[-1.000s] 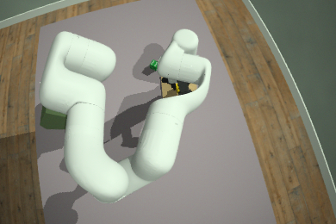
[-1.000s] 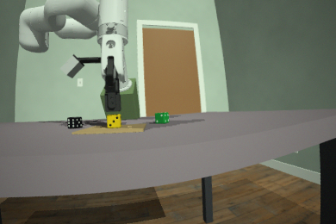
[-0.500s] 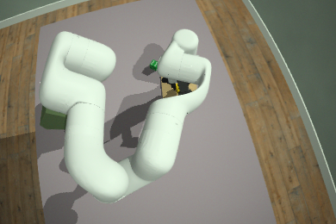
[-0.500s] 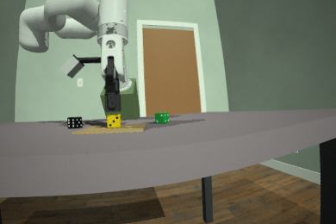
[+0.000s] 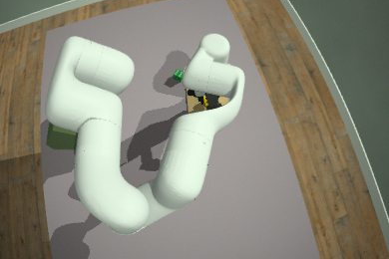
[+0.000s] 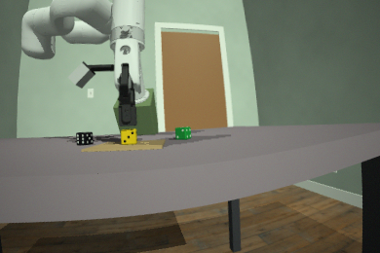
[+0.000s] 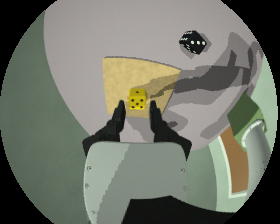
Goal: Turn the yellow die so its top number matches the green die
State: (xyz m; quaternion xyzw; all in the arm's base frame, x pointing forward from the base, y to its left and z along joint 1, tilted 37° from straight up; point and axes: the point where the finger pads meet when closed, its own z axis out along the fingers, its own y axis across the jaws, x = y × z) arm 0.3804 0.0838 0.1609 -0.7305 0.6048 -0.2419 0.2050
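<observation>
My gripper is now 40 mm above the yellow die. Also, from my hand: green die: 110 mm to the left, 100 mm behind, 40 mm below; then black die: 130 mm to the right, 60 mm behind, 40 mm below; then mat: 60 mm below.
</observation>
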